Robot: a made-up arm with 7 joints.
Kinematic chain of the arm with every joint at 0, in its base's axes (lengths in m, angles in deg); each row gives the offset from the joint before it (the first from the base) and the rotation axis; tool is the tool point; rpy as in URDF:
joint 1: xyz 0 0 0.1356 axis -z
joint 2: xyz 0 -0.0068 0.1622 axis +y
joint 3: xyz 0 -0.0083 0.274 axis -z
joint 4: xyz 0 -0.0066 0.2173 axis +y
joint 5: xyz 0 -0.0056 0.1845 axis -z
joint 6: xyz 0 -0.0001 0.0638 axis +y
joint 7: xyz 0 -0.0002 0.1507 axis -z
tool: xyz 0 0 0 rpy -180 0 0
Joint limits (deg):
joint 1: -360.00..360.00
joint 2: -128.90..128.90
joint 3: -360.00..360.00
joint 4: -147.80..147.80
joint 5: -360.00..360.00
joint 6: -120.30..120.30
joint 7: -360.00..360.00
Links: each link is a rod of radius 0.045 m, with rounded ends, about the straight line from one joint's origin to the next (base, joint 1, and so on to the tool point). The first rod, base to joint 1, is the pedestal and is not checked.
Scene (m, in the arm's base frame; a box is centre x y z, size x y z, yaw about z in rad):
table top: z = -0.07
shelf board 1: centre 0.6 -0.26 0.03 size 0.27 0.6 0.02 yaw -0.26
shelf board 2: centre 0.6 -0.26 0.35 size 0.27 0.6 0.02 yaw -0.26
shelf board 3: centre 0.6 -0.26 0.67 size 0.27 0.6 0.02 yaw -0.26
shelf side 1: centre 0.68 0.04 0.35 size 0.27 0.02 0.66 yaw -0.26
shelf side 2: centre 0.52 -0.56 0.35 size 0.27 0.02 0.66 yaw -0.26
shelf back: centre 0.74 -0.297 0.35 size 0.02 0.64 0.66 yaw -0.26
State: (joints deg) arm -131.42 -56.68 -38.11 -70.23 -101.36 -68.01 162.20
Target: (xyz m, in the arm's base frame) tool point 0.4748 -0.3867 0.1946
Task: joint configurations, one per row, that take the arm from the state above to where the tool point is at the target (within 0.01 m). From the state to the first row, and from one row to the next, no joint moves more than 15 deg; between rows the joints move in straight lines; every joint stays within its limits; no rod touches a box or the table.
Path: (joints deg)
1: -125.01 -52.61 -39.88 -81.82 -94.43 -72.90 162.20
2: -118.59 -48.54 -41.65 -93.40 -87.50 -77.80 162.20
3: -112.18 -44.47 -43.42 -104.99 -80.57 -82.69 162.20
4: -105.76 -40.40 -45.19 -116.58 -73.64 -87.59 162.20
5: -103.53 -51.05 -34.95 -116.98 -75.45 -81.04 162.20
6: -101.29 -61.70 -24.72 -117.39 -77.27 -74.49 162.20
7: -99.05 -72.36 -14.49 -117.79 -79.09 -67.94 162.20
8: -106.89 -74.30 -18.23 -103.08 -86.45 -66.95 162.20
9: -114.74 -76.25 -21.96 -88.36 -93.81 -65.96 162.20

